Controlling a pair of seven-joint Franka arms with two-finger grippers.
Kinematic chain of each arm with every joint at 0, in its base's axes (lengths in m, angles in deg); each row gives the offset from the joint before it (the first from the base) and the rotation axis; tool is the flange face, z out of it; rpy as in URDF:
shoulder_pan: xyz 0 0 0.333 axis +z
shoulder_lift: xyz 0 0 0 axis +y
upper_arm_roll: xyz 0 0 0.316 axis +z
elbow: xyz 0.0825 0 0 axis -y
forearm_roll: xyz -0.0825 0 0.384 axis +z
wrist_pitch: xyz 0 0 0 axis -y
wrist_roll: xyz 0.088 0 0 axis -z
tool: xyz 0 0 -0.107 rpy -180 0 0
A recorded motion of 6 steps. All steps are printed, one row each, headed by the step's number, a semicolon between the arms.
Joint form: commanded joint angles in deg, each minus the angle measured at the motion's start. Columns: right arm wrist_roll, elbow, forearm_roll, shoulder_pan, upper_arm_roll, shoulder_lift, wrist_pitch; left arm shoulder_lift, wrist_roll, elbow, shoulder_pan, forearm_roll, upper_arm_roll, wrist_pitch.
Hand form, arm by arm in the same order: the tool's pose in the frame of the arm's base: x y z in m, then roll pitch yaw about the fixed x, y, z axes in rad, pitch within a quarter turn. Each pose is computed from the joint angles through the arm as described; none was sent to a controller.
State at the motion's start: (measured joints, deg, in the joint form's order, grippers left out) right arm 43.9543 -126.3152 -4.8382 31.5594 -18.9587 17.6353 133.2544; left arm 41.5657 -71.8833 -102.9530 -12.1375 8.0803 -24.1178 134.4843
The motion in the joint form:
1: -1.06 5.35 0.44 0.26 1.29 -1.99 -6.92; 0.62 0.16 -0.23 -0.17 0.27 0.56 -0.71
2: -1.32 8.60 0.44 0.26 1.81 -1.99 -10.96; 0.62 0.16 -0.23 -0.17 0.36 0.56 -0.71
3: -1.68 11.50 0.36 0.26 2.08 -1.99 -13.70; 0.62 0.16 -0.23 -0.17 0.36 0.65 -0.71
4: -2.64 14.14 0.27 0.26 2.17 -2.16 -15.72; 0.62 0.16 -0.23 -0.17 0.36 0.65 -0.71
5: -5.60 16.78 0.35 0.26 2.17 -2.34 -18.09; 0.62 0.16 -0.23 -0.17 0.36 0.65 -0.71
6: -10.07 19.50 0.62 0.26 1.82 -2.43 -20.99; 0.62 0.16 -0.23 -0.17 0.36 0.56 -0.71
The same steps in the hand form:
1: 0.5401 0.1351 0.2790 2.9249 0.0333 -0.4507; 0.5230 -0.3595 0.1535 -3.0733 0.2145 0.6017
2: 0.5485 0.1433 0.2965 2.9149 0.0439 -0.4429; 0.5230 -0.3595 0.1535 -3.0731 0.2135 0.6005
3: 0.5573 0.1493 0.3139 2.9152 0.0418 -0.4338; 0.5235 -0.3587 0.1532 -3.0724 0.2127 0.6018
4: 0.5658 0.1535 0.3324 2.9233 0.0339 -0.4160; 0.5235 -0.3587 0.1532 -3.0724 0.2127 0.6018
5: 0.5730 0.1565 0.3511 2.9302 0.0386 -0.3684; 0.5235 -0.3587 0.1532 -3.0724 0.2127 0.6018
6: 0.5795 0.1559 0.3695 2.9341 0.0557 -0.3039; 0.5230 -0.3595 0.1535 -3.0731 0.2135 0.6005

